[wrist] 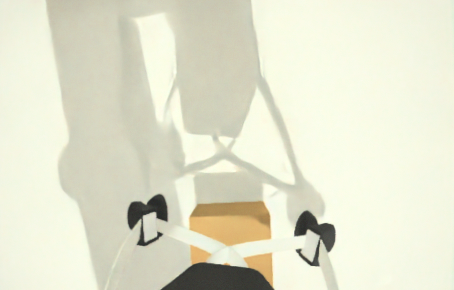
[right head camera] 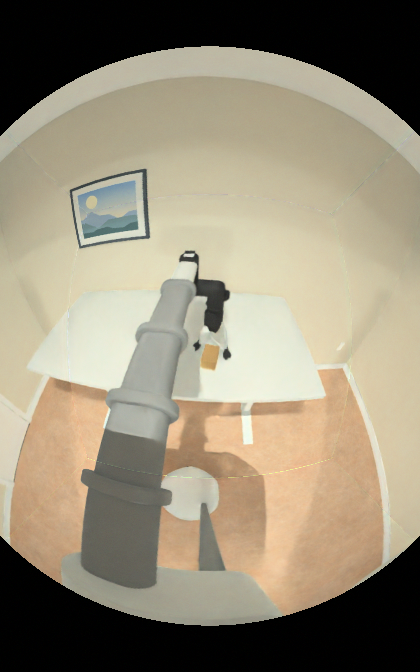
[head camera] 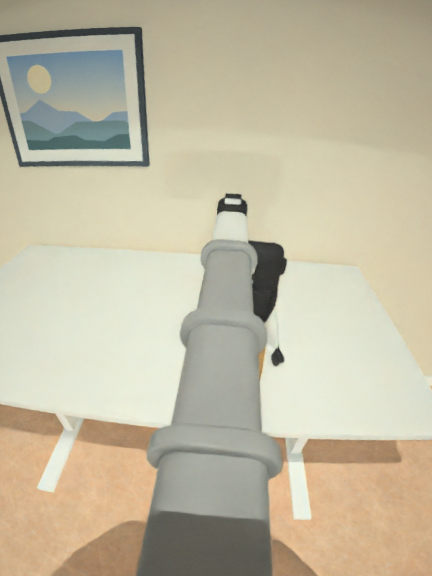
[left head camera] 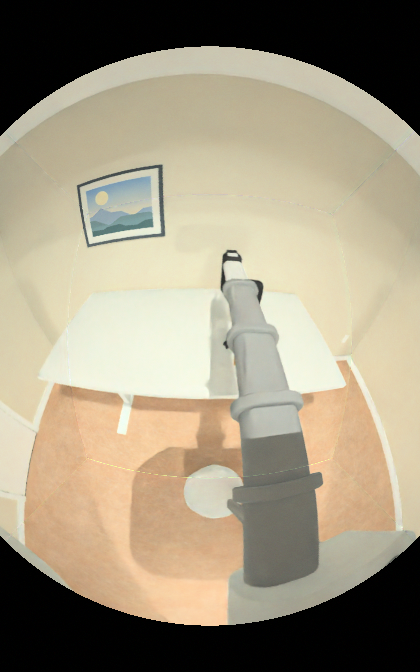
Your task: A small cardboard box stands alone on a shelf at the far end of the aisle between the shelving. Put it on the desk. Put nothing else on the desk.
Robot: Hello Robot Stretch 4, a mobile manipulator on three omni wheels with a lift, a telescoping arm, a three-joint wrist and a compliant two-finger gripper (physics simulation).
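Frame: origin at the robot's base, x ahead, y left, z up, level; metres.
Seen in the pictures: gripper, fingertip midpoint: (wrist: 230, 220).
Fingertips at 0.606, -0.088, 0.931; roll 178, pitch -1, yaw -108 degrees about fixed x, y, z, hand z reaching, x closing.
Note:
A point is followed by its place in that frame, as x, y, z.
The small orange-brown cardboard box (head camera: 261, 364) @(0.547, -0.104, 0.973) (right head camera: 210, 357) (wrist: 230, 220) @(0.617, -0.090, 0.973) appears to rest on the white desk (head camera: 100, 325) @(0.679, 0.373, 0.923) (left head camera: 150, 340) (right head camera: 270, 350) (wrist: 390, 150) @(0.635, -0.244, 0.923). Its shadow meets its far edge in the wrist view. My gripper (right head camera: 212, 349) (wrist: 230, 220) @(0.606, -0.088, 0.931) is open around the box, with a gap between each black fingertip and the box's sides. The white finger straps cross over the box in the wrist view, and the gripper's dark body hides its near end. In the head camera view the arm hides most of the box and one fingertip.
My grey telescoping arm (head camera: 220, 385) @(0.220, -0.002, 1.348) (left head camera: 260, 370) (right head camera: 152, 365) reaches out over the desk's front edge. A beige wall with a framed mountain picture (head camera: 75, 100) @(1.173, 0.579, 1.511) (left head camera: 122, 205) (right head camera: 110, 207) stands behind the desk. White desk feet (head camera: 299, 485) (right head camera: 247, 425) stand on the orange-brown floor.

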